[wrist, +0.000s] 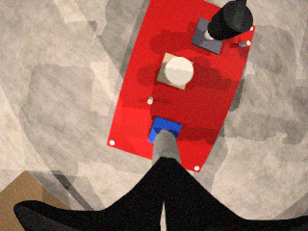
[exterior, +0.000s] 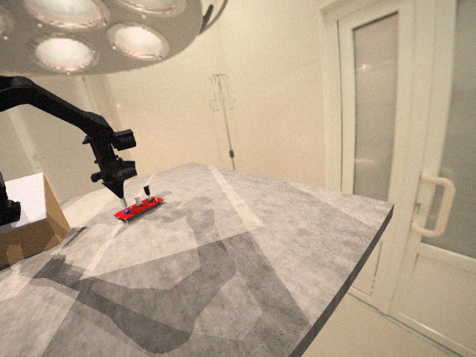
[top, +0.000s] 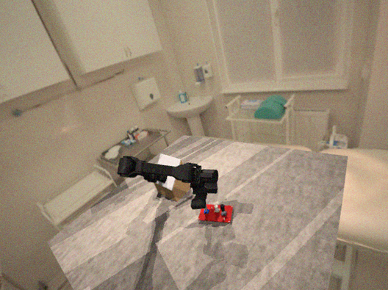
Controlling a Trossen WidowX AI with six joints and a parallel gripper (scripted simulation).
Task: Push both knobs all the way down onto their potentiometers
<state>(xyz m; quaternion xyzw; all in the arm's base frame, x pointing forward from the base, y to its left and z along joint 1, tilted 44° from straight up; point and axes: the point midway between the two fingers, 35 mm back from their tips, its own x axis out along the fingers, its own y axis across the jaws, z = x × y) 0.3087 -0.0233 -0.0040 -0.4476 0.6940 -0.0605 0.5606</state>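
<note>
Right now the black knob is 9 cm ahead of my gripper tip, 3 cm to the left of it and 1 cm below it. Also, from my gripper tip: grey knob 2 cm below.
</note>
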